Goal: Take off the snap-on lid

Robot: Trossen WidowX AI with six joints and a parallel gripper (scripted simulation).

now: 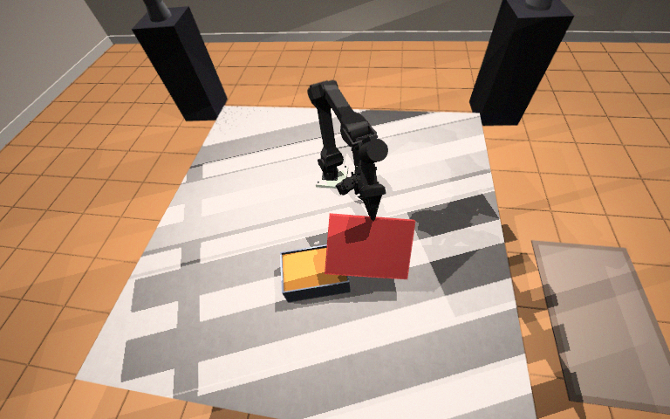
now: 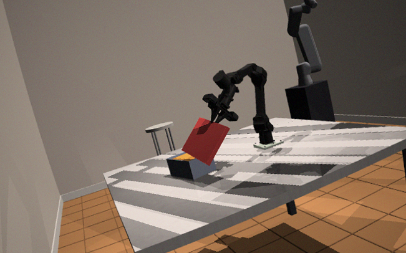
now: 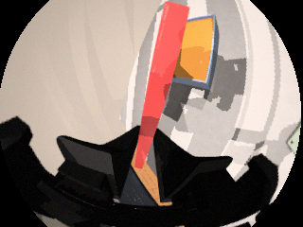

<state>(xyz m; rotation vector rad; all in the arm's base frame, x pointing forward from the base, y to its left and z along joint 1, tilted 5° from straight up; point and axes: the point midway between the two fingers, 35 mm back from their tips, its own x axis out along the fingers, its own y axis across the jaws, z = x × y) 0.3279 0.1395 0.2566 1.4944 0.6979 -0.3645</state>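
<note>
My gripper tip is 6 cm short of the red lid, 1 cm to the left of it and 6 cm above it. Also, from my gripper tip: blue-grey storage box 9 cm ahead, 18 cm to the right, 18 cm below.
</note>
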